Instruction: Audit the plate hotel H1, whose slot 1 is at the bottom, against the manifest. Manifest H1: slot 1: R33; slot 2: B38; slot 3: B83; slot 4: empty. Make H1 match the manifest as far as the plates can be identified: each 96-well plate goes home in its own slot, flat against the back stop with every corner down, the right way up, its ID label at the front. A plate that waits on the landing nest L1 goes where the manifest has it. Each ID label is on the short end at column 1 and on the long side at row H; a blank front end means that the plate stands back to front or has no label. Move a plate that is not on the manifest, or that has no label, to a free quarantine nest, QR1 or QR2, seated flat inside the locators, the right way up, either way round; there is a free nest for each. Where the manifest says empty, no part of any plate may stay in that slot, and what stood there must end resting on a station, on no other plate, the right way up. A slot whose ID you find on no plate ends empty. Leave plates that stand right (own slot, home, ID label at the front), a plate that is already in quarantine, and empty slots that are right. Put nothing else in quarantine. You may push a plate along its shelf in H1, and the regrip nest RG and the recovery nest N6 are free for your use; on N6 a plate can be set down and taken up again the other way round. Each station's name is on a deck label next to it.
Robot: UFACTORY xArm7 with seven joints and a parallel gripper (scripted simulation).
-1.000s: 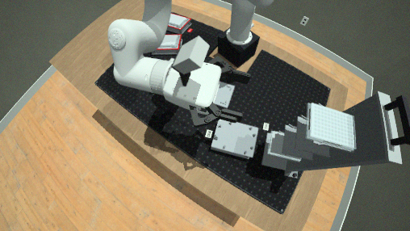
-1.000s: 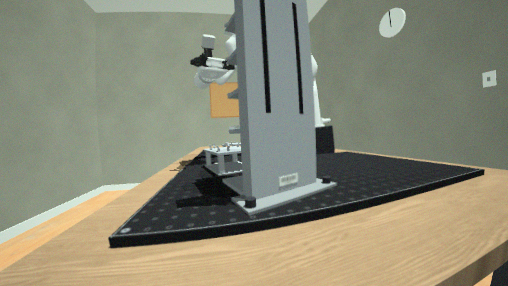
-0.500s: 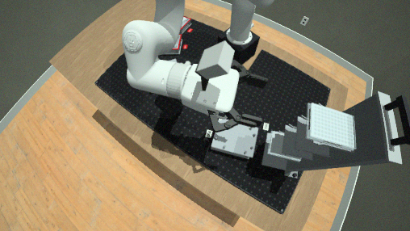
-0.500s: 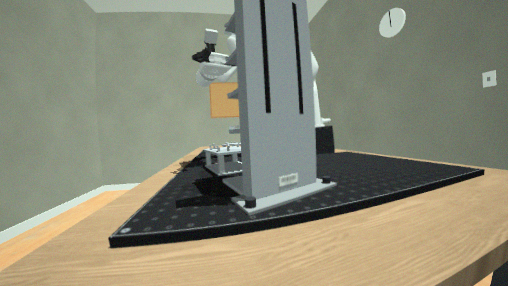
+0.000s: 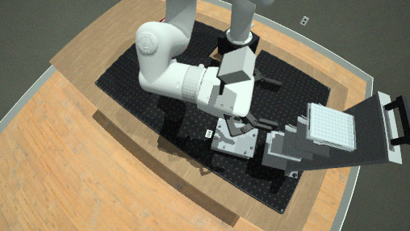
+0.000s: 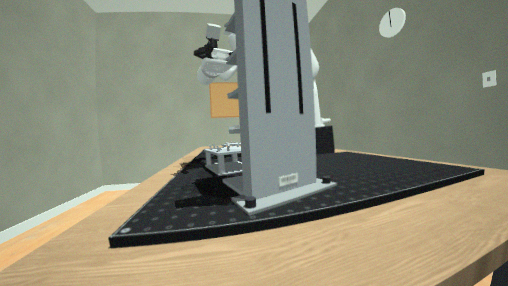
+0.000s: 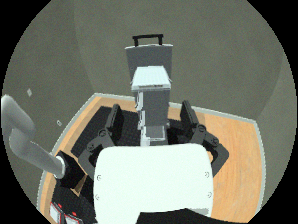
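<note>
My gripper is now 70 mm past the white 96-well plate, 140 mm to the right of it and 20 mm above it. The rest, counted from my hand: grey plate: 70 mm behind, 140 mm to the left, 250 mm below; then red-edged quarantine nest: 290 mm behind, 750 mm to the right, 330 mm below; then plate hotel H1: 110 mm behind, 210 mm to the left, 160 mm below.
</note>
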